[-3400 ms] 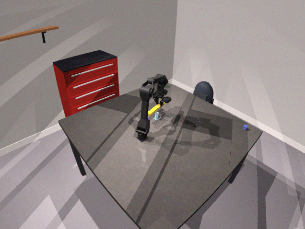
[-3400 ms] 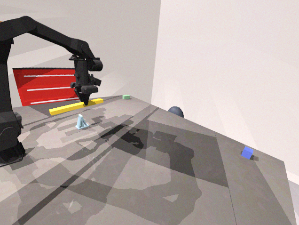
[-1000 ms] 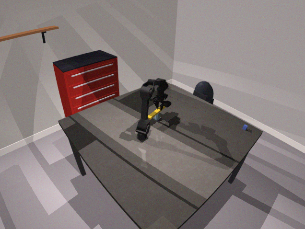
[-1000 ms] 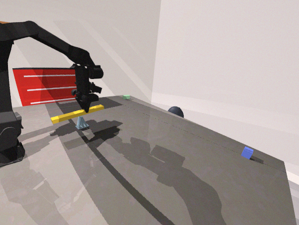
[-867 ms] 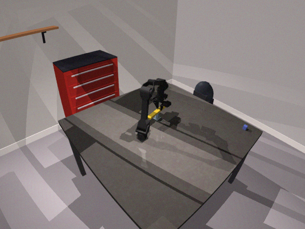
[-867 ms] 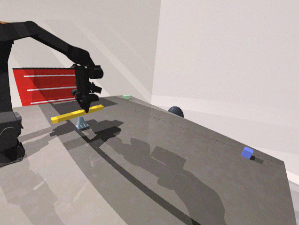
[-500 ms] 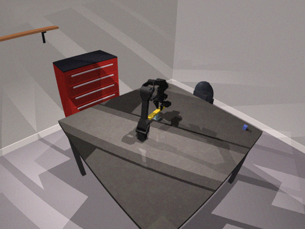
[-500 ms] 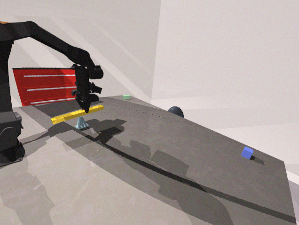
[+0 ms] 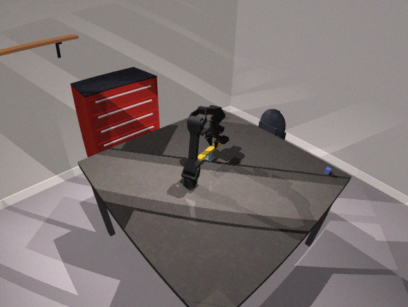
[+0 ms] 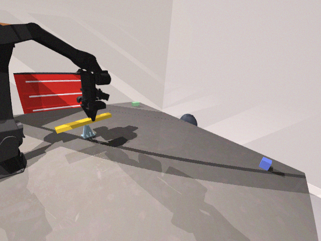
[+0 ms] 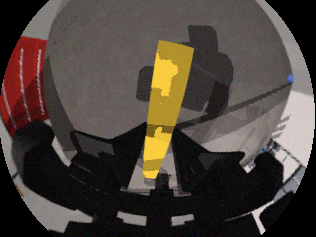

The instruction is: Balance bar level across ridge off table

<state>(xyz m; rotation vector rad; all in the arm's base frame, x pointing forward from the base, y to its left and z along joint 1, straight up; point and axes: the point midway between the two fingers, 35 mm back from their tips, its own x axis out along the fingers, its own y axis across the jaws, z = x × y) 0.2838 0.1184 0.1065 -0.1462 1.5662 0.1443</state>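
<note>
Right now my gripper tip is 30 mm past the yellow bar and 10 mm to the left of it. Round my gripper tip: small green block (460 mm ahead, 380 mm to the left, 60 mm below); then small blue cube (620 mm to the right, 460 mm ahead, 60 mm below).
</note>
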